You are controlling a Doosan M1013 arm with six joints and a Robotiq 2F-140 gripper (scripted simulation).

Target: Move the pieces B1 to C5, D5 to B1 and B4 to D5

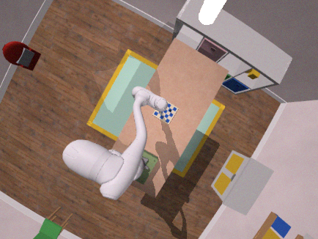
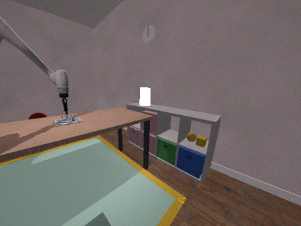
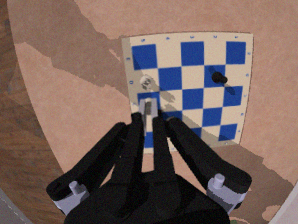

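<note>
The chessboard is 1 cm behind my hand, 8 cm to the right of it and 5 cm below it. The rest, counted from my hand: dark chess piece (2 cm ahead, 12 cm to the right, 4 cm below).
</note>
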